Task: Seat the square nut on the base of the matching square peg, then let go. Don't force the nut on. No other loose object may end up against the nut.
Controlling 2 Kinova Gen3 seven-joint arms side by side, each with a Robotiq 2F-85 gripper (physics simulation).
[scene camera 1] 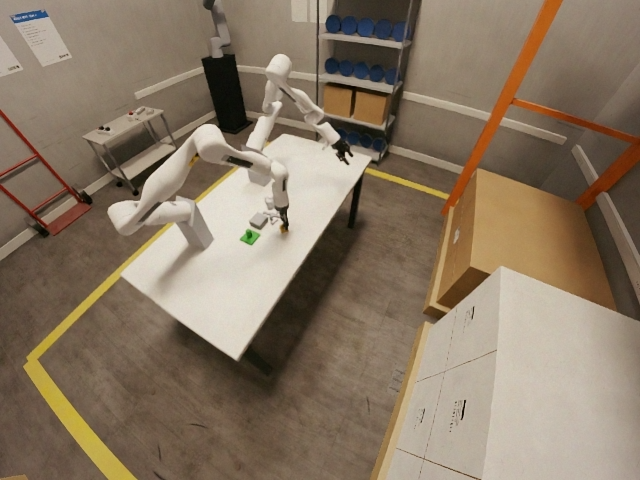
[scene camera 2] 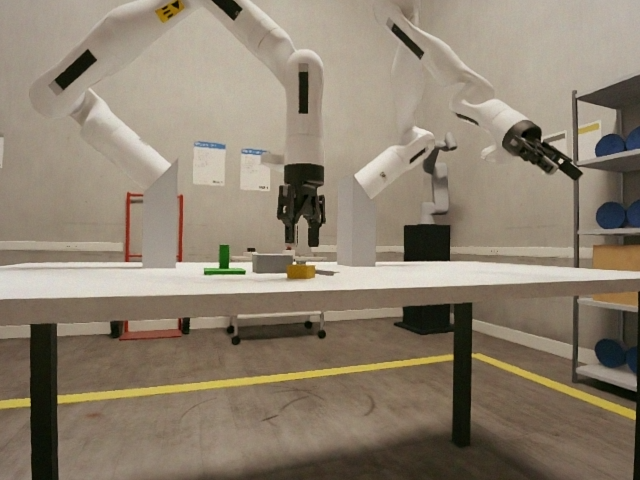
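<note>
The orange-yellow square nut (scene camera 1: 282, 230) (scene camera 2: 300, 271) lies flat on the table, clear of the green peg. The green square peg (scene camera 1: 249, 234) (scene camera 2: 223, 256) stands upright on its flat green base (scene camera 1: 251, 239) (scene camera 2: 223, 271), with no nut on it. My right gripper (scene camera 1: 284, 225) (scene camera 2: 300, 241) points straight down over the nut, fingers apart, with a gap between its fingertips and the nut in scene camera 2. It partly hides the nut in scene camera 1. My left gripper (scene camera 1: 349, 158) (scene camera 2: 564, 173) is open and empty, high over the table's far end.
A grey block (scene camera 1: 258, 220) (scene camera 2: 272, 262) lies between the peg base and the nut. Several small grey parts (scene camera 1: 271, 213) lie beside the block, close to the nut; one grey part (scene camera 2: 326, 272) shows right of the nut. These stand on the white table (scene camera 1: 217, 310) (scene camera 2: 129, 285).
</note>
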